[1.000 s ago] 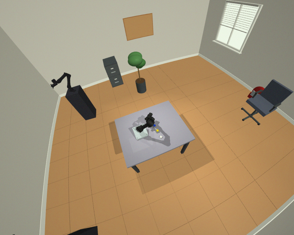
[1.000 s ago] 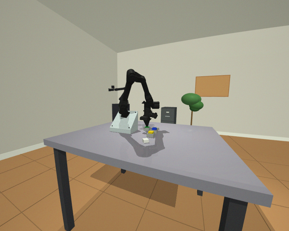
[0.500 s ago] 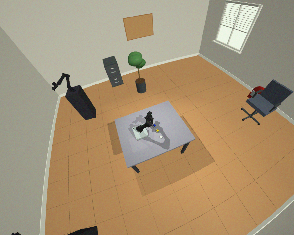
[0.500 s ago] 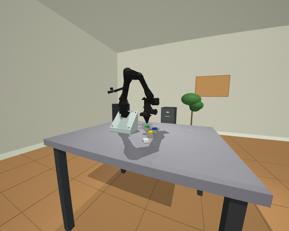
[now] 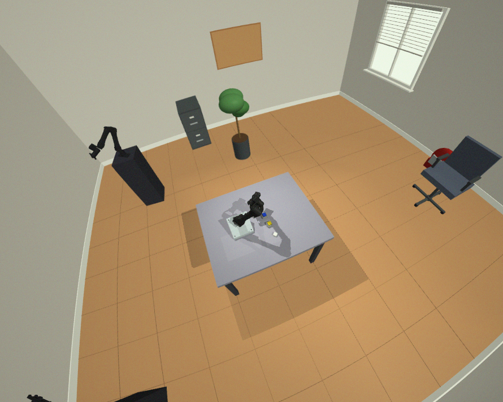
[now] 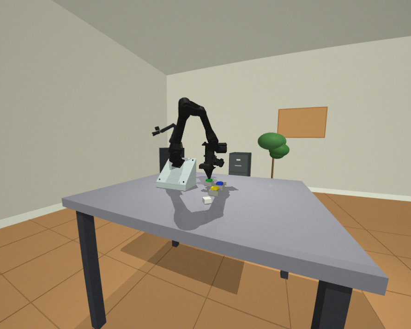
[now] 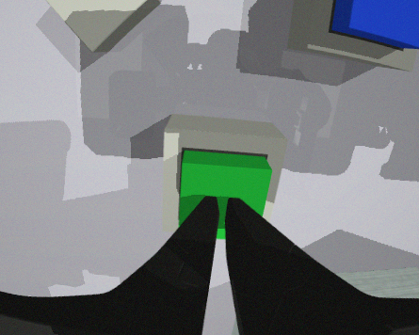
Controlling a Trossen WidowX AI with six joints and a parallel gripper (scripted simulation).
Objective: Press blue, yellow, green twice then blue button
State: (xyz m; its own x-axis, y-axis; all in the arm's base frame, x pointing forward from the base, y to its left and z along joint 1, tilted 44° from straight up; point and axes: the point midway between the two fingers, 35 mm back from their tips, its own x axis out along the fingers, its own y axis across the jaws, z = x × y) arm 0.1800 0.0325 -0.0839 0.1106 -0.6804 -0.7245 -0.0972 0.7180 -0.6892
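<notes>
Now: the green button 1 cm below my gripper tip. The rest, counted from my gripper tip: blue button (9 cm ahead, 4 cm to the right, 1 cm below); then yellow button (15 cm to the right, 10 cm ahead, 1 cm below).
</notes>
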